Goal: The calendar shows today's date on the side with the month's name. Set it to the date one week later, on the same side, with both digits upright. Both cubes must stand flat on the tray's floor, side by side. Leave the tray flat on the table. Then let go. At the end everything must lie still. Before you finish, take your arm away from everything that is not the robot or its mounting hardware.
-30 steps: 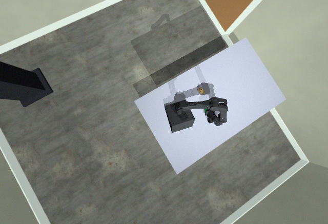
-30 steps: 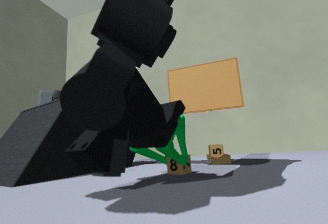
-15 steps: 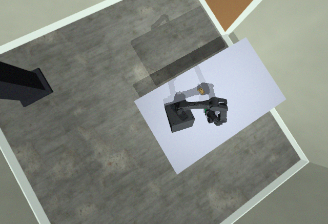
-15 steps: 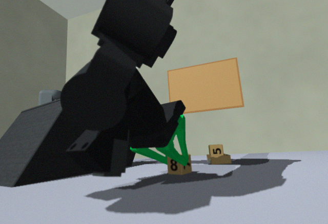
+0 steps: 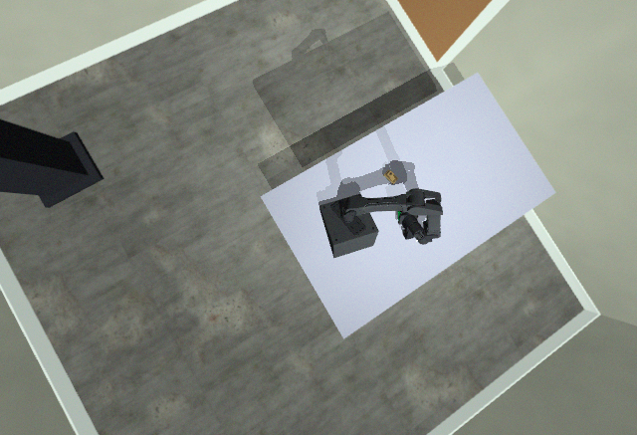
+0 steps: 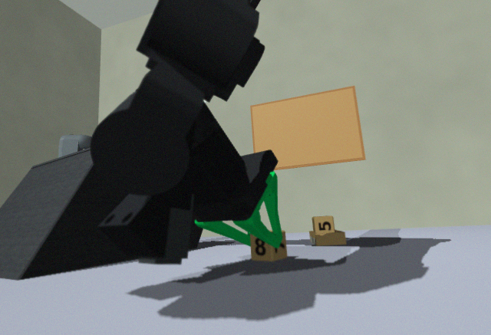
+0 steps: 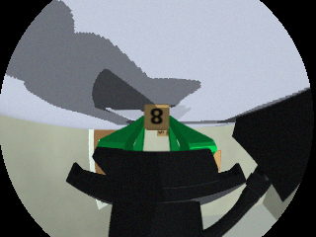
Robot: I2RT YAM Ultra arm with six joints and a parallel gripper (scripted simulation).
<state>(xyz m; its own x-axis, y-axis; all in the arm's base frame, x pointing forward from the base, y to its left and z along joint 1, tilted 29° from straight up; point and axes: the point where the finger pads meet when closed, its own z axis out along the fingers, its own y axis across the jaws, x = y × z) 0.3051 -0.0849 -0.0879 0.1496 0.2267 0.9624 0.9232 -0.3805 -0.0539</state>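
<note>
The wooden cube is 1 cm to the left of my hand and 1 cm below it. Round my hand: wooden tray (5 cm ahead, 17 cm to the left, 1 cm below).
</note>
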